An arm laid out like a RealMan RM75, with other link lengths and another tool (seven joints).
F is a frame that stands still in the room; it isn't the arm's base.
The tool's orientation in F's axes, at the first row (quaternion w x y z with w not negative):
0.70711 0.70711 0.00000 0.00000
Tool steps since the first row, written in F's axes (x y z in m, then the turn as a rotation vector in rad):
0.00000 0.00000 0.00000 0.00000 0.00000 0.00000
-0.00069 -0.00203 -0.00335 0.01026 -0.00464 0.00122
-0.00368 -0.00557 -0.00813 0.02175 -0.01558 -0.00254
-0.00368 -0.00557 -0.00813 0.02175 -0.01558 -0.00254
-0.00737 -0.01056 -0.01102 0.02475 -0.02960 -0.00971
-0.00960 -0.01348 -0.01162 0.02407 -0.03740 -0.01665
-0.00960 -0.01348 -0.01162 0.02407 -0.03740 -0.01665
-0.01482 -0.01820 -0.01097 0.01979 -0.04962 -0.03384
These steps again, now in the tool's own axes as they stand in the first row. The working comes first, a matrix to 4 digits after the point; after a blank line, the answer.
The tool's axes in the first row as the columns of a matrix, in F's axes (used below as rounded here):
1.0000 0.0000 0.0000
0.0000 0.0000 -1.0000
0.0000 1.0000 0.0000

0.00000 0.00000 0.00000 0.00000 0.00000 0.00000
-0.00069 -0.00335 0.00203 0.01026 0.00122 0.00464
-0.00368 -0.00813 0.00557 0.02175 -0.00254 0.01558
-0.00368 -0.00813 0.00557 0.02175 -0.00254 0.01558
-0.00737 -0.01102 0.01056 0.02475 -0.00971 0.02960
-0.00960 -0.01162 0.01348 0.02407 -0.01665 0.03740
-0.00960 -0.01162 0.01348 0.02407 -0.01665 0.03740
-0.01482 -0.01097 0.01820 0.01979 -0.03384 0.04962

